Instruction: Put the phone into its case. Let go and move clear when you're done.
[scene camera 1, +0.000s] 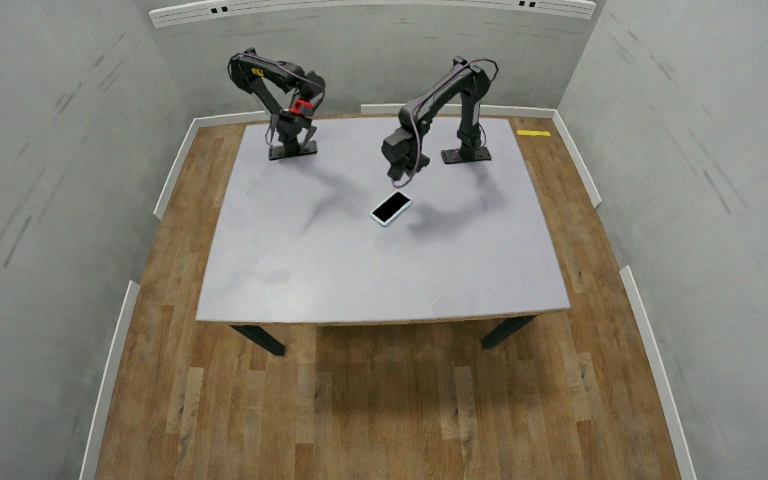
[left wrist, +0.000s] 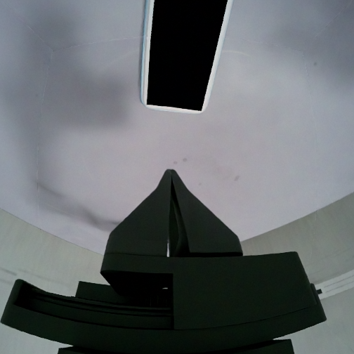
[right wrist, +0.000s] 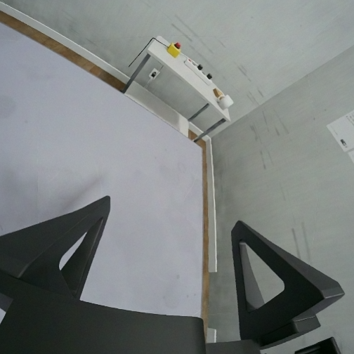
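Observation:
The phone (scene camera 1: 390, 207) (left wrist: 185, 55), with a black screen and white border, lies face up near the middle of the table. The case (scene camera 1: 385, 225) (left wrist: 143, 75) shows as a thin light-blue edge around and under the phone; how deep the phone sits in it is too small to tell. My left gripper (left wrist: 169, 175) is shut and empty, above the table, a little behind the phone and apart from it. My right gripper (right wrist: 175, 216) is open and empty, held up near its own base at the back left in scene camera 1, far from the phone.
The white table (scene camera 1: 339, 271) (right wrist: 145, 200) stands between grey walls. A side bench (right wrist: 192, 77) beyond the table carries a yellow box with a red button (right wrist: 174, 49) and other small items. A yellow strip (scene camera 1: 533, 133) lies on the floor at the back right.

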